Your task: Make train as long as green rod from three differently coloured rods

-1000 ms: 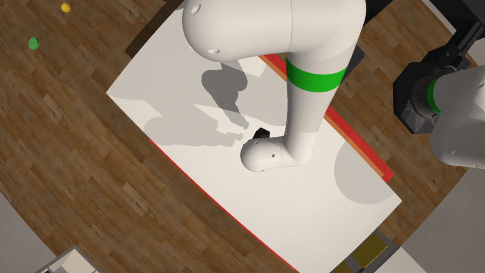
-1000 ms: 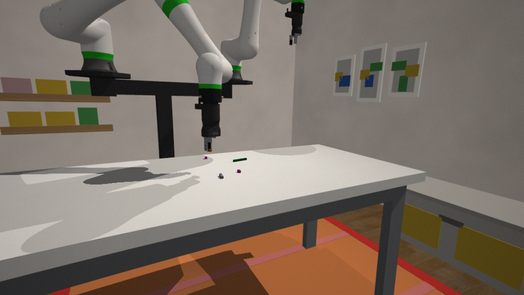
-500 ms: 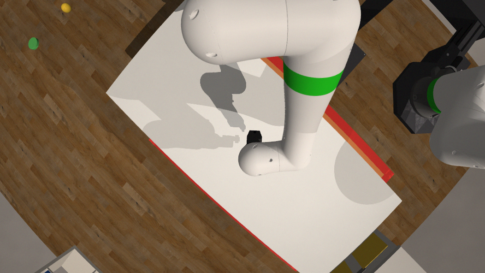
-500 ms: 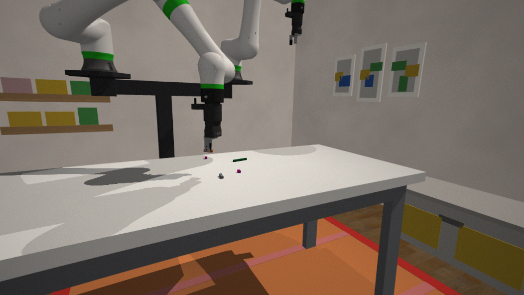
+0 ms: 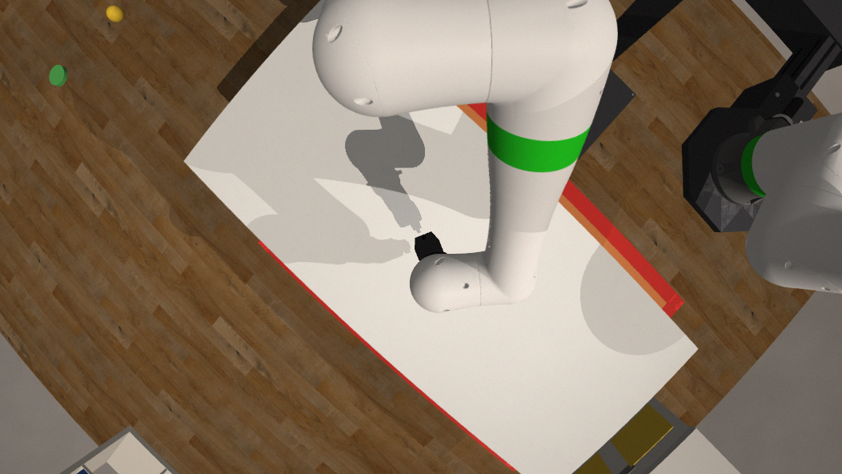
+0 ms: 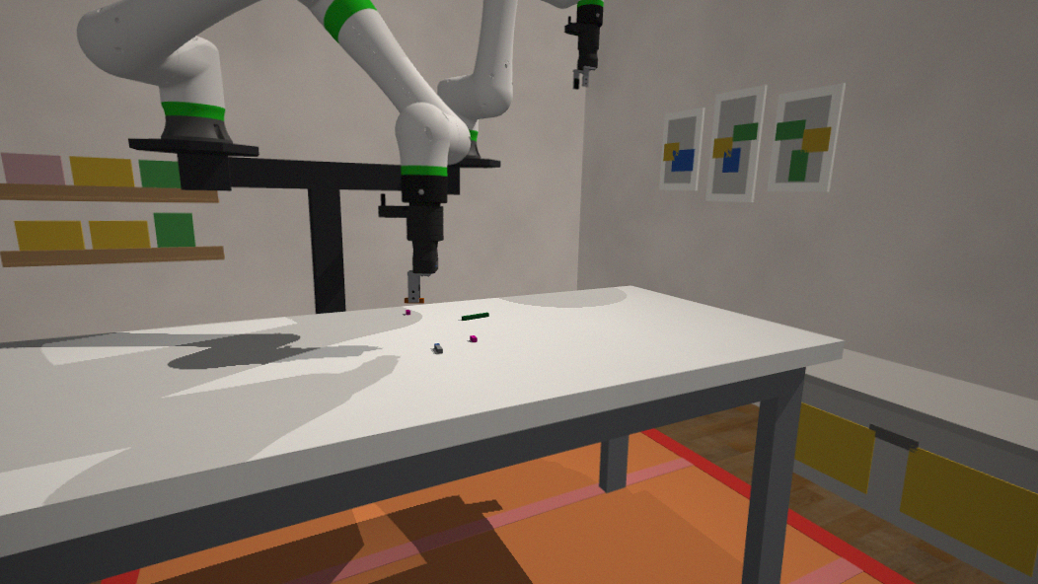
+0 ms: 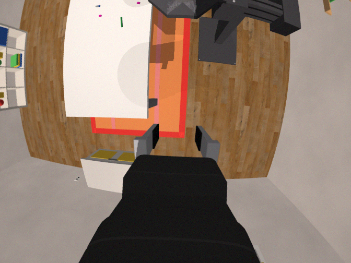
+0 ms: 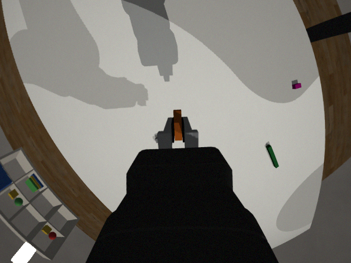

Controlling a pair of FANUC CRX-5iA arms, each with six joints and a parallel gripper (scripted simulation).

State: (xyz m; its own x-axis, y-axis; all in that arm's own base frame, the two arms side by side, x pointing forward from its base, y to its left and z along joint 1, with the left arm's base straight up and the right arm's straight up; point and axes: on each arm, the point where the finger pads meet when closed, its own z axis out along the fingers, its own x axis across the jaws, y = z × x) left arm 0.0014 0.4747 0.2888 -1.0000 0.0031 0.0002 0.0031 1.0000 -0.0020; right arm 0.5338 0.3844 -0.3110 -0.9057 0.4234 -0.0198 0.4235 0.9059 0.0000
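My right hand is 60 mm short of the grey rod, 30 mm to the right of it and 110 mm above it. Also, from my right hand: green rod: 150 mm behind, 230 mm to the left, 110 mm below; orange rod: 20 mm below; blue rod: 40 mm ahead, 30 mm to the left, 110 mm below.
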